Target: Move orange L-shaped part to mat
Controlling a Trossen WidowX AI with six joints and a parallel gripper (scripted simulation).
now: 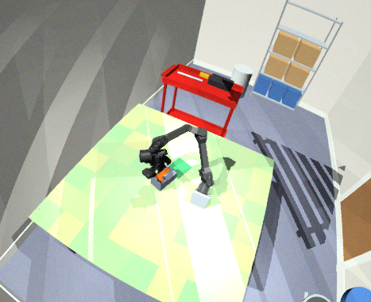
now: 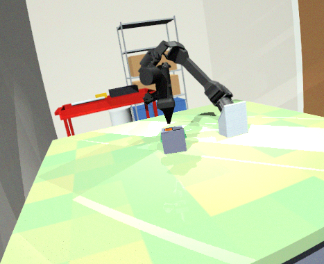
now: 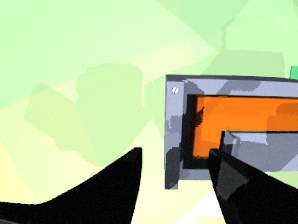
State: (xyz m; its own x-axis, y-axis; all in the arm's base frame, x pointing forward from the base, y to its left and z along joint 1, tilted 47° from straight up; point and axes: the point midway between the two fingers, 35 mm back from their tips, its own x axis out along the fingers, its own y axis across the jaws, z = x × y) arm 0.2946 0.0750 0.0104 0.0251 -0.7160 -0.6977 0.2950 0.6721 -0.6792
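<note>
Right now my gripper tip is 30 mm past the orange l-shaped part, 60 mm to the left of it and 70 mm above it. Round my gripper tip: green mat 70 mm behind, 210 mm to the right, 140 mm below.
</note>
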